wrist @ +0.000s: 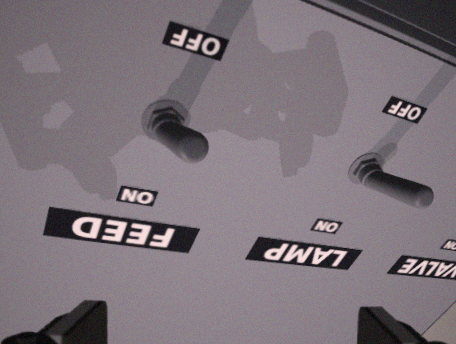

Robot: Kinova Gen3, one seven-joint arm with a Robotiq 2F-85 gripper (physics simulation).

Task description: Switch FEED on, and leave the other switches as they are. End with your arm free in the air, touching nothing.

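Places are measured from the arm's base along level axes (x ahead, y left, z up), in metres.
Pixels of known places: gripper, fingertip midpoint: (231, 333).
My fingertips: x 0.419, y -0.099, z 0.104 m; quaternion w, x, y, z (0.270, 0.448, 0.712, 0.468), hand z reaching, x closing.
Note:
Ahead of a thing's pixels: the offset from my fingertips to its top centre. "spot": to the spot under its first point.
The FEED switch {spot: dx -0.008, dy -0.023, dz -0.065 m} (181, 139) is a dark round lever on a hex nut, in the upper left middle of the wrist view. Its tip points toward the camera and to the lower right. Its OFF label {spot: dx -0.006, dy -0.018, dz -0.113 m} (196, 41) is above it in the view and its ON label {spot: dx +0.069, dy -0.018, dz -0.071 m} (137, 196) below, over the FEED nameplate {spot: dx +0.091, dy -0.020, dz -0.059 m} (121, 230); the lettering appears upside down. I cannot tell for sure from this angle which way the lever is set. My gripper (233, 321) is open and empty, its fingertips at the bottom of the view, apart from the FEED lever.
The LAMP switch {dx +0.010, dy +0.102, dz -0.058 m} (397, 186) stands to the right of FEED, its lever also pointing lower right. The VALVE nameplate {spot: dx +0.091, dy +0.214, dz -0.059 m} (425, 267) is partly cut off at the right edge. The grey panel (150, 285) has a dark border (400, 22) at the upper right. Shadows fall across the panel.

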